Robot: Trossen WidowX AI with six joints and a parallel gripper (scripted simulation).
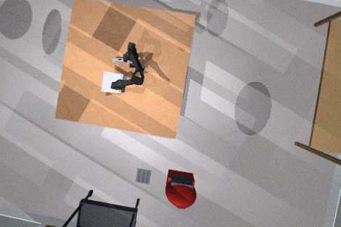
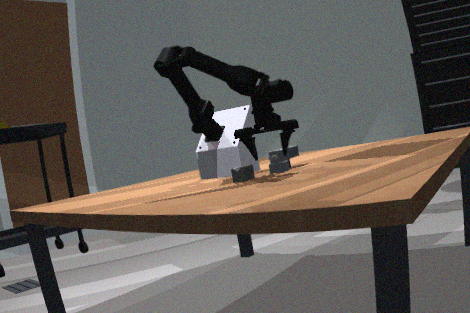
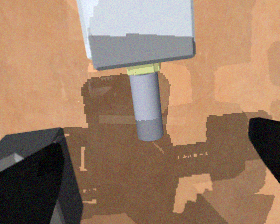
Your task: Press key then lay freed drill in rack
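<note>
Right now my gripper tip is 2 cm past the drill and 6 cm to the right of it. From my gripper tip the other things lie so: grey housing block (3 cm behind, 12 cm to the left, 1 cm below).
</note>
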